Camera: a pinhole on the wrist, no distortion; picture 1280 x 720 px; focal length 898.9 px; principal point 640.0 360.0 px. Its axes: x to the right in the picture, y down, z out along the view. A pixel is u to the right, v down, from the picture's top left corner.
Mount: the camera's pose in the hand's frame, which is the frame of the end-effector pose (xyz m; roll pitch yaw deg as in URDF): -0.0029 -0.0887 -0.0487 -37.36 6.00 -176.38
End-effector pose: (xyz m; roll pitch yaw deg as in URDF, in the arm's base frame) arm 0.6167 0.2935 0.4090 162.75 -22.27 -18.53
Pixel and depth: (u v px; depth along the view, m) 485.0 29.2 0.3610
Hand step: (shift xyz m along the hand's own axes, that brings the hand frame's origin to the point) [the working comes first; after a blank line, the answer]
In the camera's frame: -0.0622 -0.1328 0.3610

0.0277 -0.2005 0.3233
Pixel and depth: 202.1 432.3 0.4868
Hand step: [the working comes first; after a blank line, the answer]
In the camera's frame: -0.2371 0.0392 0.4868

0.2152 -0.4021 0.3373
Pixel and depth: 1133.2 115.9 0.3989
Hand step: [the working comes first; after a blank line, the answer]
In the camera's frame: 0.2189 -0.1083 0.3989

-0.2502 -0.2606 0.3091
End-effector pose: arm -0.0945 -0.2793 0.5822 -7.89 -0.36 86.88
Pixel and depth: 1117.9 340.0 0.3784
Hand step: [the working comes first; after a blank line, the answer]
In the camera's frame: 0.2012 -0.0084 0.3784

-0.2204 -0.3258 0.2345
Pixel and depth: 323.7 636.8 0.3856
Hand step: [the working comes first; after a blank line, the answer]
In the camera's frame: -0.1357 0.1187 0.3856

0.1280 -0.4094 0.1986
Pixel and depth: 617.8 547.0 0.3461
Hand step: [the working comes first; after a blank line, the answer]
In the camera's frame: -0.0085 0.0720 0.3461

-0.0017 -0.3564 0.1823
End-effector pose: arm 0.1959 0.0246 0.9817 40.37 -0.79 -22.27
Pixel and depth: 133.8 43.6 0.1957
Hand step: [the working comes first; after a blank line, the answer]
In the camera's frame: -0.1102 -0.0689 0.1957

0.0899 -0.1470 0.1591
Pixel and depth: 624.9 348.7 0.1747
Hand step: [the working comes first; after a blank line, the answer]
In the camera's frame: -0.0029 -0.0022 0.1747

-0.0080 -0.1935 0.0910
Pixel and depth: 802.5 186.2 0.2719
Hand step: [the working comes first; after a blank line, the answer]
In the camera's frame: 0.0492 -0.0526 0.2719

-0.0698 -0.2164 0.1928
